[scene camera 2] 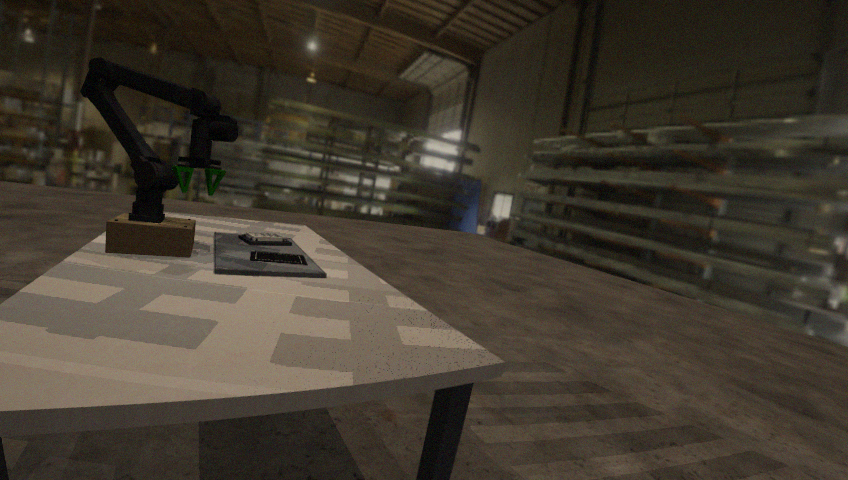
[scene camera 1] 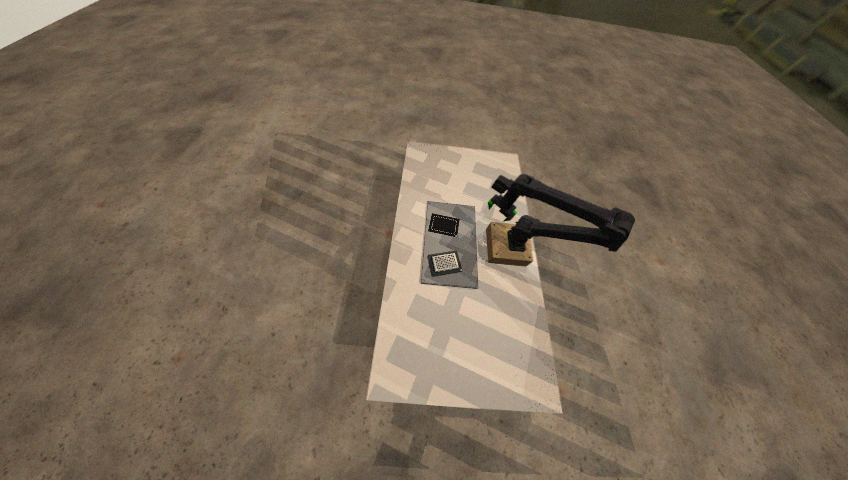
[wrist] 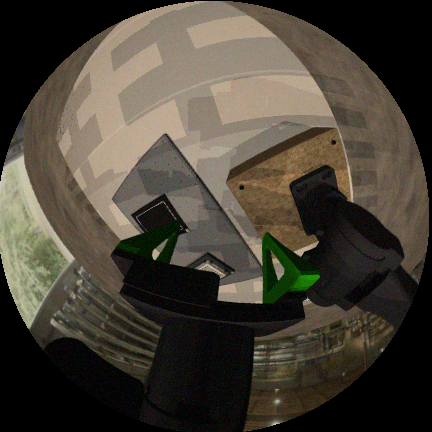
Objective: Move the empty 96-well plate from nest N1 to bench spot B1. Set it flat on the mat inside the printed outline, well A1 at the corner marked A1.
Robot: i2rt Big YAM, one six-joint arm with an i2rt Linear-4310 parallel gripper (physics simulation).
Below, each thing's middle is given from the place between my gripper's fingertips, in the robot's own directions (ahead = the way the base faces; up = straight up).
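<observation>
The dark outlined slot (wrist: 159,211) is what I measure my gripper from: the gripper is now 10 mm to the left of the slot, 170 mm above it and 250 mm short of it.
</observation>
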